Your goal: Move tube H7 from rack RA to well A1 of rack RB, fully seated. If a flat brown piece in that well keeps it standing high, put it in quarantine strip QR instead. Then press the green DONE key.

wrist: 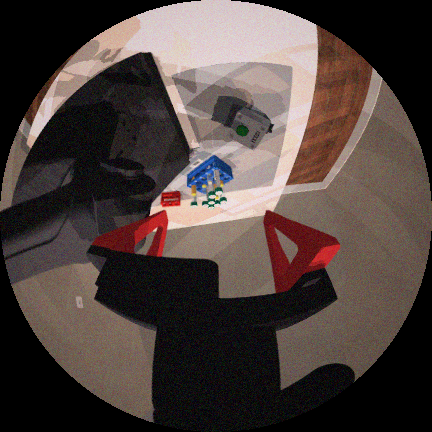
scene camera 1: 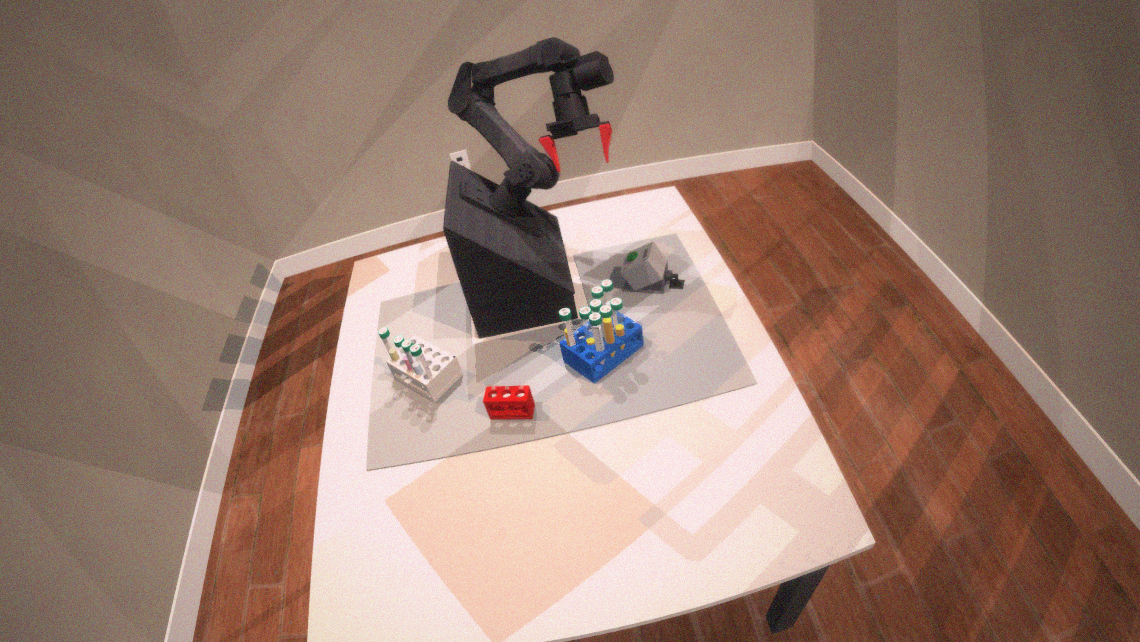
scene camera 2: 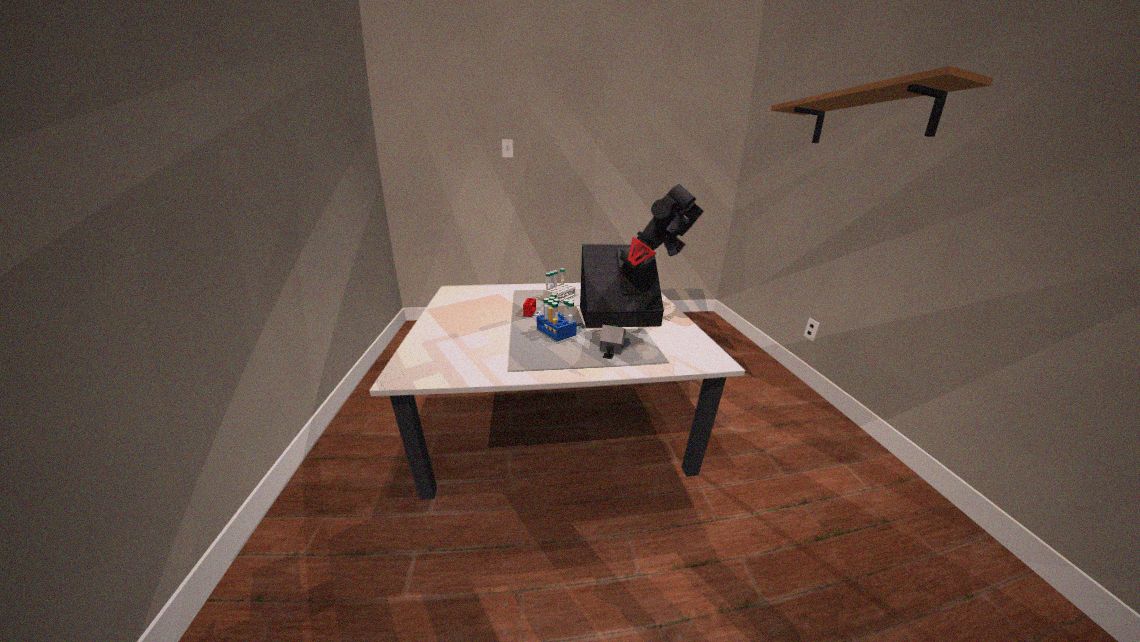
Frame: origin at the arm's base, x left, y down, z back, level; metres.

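Seen in the pictures: gripper, between the fingertips: [wrist: 215, 215] [scene camera 1: 583, 167] [scene camera 2: 631, 262]; arm's base, origin of its link: [wrist: 88, 172] [scene camera 1: 499, 209] [scene camera 2: 628, 271].
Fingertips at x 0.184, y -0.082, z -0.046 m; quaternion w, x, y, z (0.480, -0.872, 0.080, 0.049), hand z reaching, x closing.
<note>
Pixels of each thing's top centre, then the offset from my fingertips to it. Level surfaces: height alone.
- blue rack, centre of its top: [scene camera 1: 600, 334] [wrist: 209, 181] [scene camera 2: 556, 319] dy +0.216, dx -0.039, dz -0.245 m
- white rack, centre of its top: [scene camera 1: 419, 358] [scene camera 2: 559, 287] dy +0.216, dx -0.388, dz -0.208 m
- small red strip, centre of its top: [scene camera 1: 505, 393] [scene camera 2: 529, 301] [wrist: 170, 204] dy +0.216, dx -0.223, dz -0.342 m
- round green key, centre of its top: [scene camera 1: 632, 253] [wrist: 243, 132] dy +0.192, dx +0.066, dz -0.054 m
- grey box, centre of its top: [scene camera 1: 642, 250] [wrist: 253, 137] [scene camera 2: 614, 324] dy +0.183, dx +0.087, dz -0.063 m
- grey mat, height of its surface: dy +0.267 m
My gripper [scene camera 1: 583, 165] [scene camera 2: 640, 252] [wrist: 215, 215] is open and empty, high above the table and well apart from the racks. A blue rack [scene camera 1: 586, 368] [scene camera 2: 558, 329] [wrist: 214, 162] holds several green-capped tubes and some yellow-topped ones. A white rack [scene camera 1: 445, 382] [scene camera 2: 564, 291] at the left in scene camera 1 holds several green-capped tubes along one side. A small red strip [scene camera 1: 508, 405] [scene camera 2: 529, 307] [wrist: 171, 202] with open holes sits between them, nearer the front. The round green key [scene camera 1: 631, 256] [wrist: 242, 130] is on a grey box. Tube and well labels and any brown piece are too small to tell.
The black robot base [scene camera 1: 518, 295] [scene camera 2: 622, 307] stands behind the racks in scene camera 1. The grey box [scene camera 1: 647, 269] [scene camera 2: 612, 338] [wrist: 255, 132] stands right of the base, with a small black part beside it. A grey mat [scene camera 1: 702, 366] [scene camera 2: 534, 358] lies under the racks.
</note>
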